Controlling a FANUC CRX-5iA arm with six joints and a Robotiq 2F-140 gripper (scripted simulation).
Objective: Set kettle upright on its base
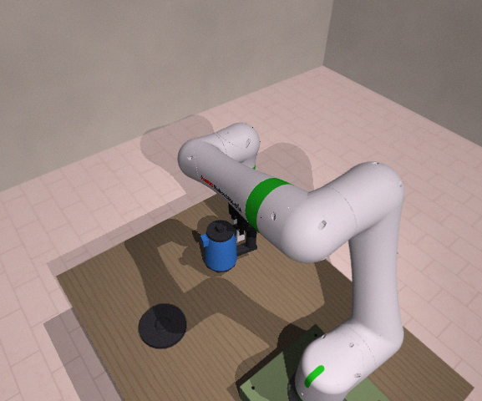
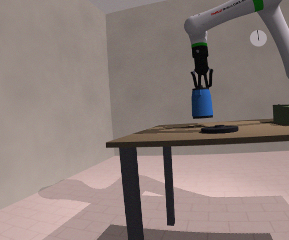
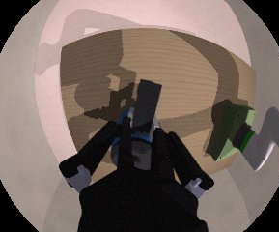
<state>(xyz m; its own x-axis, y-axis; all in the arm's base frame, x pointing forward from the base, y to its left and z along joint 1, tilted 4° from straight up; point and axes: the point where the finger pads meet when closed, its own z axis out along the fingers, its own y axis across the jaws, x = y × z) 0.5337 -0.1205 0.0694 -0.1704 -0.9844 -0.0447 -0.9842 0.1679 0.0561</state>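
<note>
Right now my hand is 1 cm short of the blue kettle, 3 cm to the right of it and 4 cm above it. The rest, counted from my hand: round black base (8 cm behind, 35 cm to the left, 17 cm below).
</note>
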